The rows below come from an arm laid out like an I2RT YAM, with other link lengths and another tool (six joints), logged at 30 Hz.
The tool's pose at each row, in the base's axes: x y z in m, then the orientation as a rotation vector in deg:
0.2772 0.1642 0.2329 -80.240 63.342 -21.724
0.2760 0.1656 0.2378 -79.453 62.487 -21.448
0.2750 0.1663 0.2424 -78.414 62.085 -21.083
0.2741 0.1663 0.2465 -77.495 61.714 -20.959
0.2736 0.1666 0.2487 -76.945 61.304 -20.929
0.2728 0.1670 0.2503 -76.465 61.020 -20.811
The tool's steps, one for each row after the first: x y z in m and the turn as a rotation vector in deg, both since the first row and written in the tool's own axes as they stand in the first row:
-0.0036 -0.0037 -0.0011 0.850 -0.823 0.138
-0.0064 -0.0073 -0.0024 1.709 -1.398 0.663
-0.0084 -0.0106 -0.0039 2.543 -1.799 1.010
-0.0097 -0.0124 -0.0045 3.126 -2.145 1.105
-0.0111 -0.0134 -0.0052 3.576 -2.450 1.274

